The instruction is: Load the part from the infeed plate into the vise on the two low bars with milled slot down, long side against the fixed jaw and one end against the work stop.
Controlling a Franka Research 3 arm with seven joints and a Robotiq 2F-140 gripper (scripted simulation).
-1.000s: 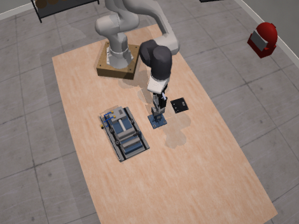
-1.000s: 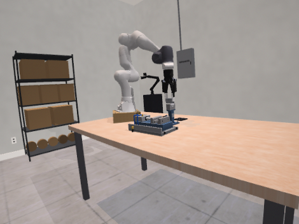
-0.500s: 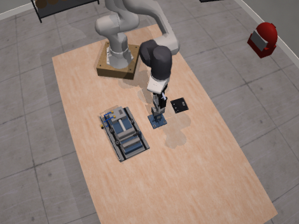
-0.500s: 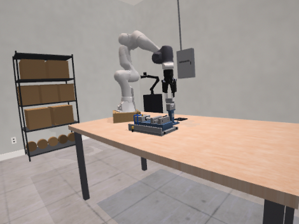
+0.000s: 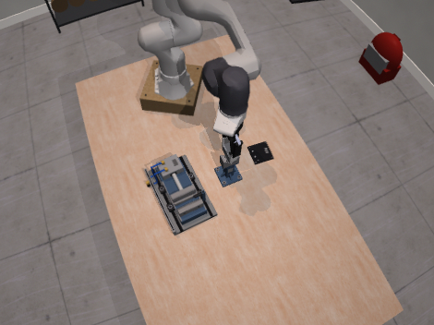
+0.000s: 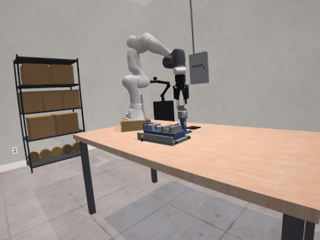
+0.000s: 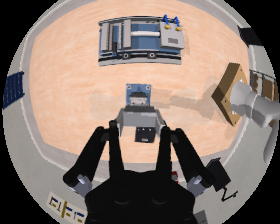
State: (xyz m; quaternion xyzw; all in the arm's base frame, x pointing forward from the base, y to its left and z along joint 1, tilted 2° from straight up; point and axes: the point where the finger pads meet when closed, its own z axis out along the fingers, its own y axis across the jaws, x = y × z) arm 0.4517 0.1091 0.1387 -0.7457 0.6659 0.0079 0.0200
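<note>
Right now my hand is 3 cm above the part and 1 cm to the right of it. The rest, counted from my hand: vise 21 cm to the right, 17 cm below, 3 cm ahead; then black infeed plate 21 cm below, 17 cm to the left, 5 cm behind.
</note>
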